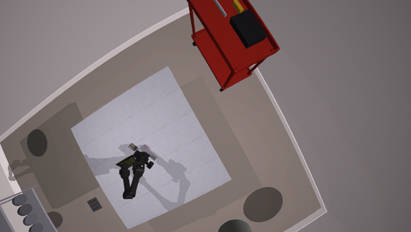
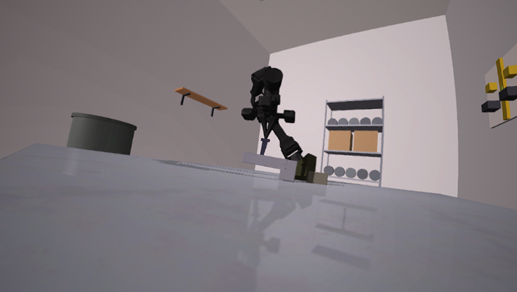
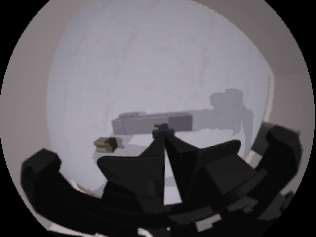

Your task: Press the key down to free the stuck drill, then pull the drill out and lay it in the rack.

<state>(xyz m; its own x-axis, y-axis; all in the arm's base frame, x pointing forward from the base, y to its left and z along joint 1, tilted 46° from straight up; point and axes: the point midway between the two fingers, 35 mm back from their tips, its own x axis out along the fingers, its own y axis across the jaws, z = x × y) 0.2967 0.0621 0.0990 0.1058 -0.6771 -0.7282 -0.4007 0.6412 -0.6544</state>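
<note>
Right now my gripper tip is 80 mm above the drill, 40 mm to the right of it and 20 mm past it. Also, from my gripper tip: grey block 90 mm below, 20 mm to the left, 20 mm behind.
</note>
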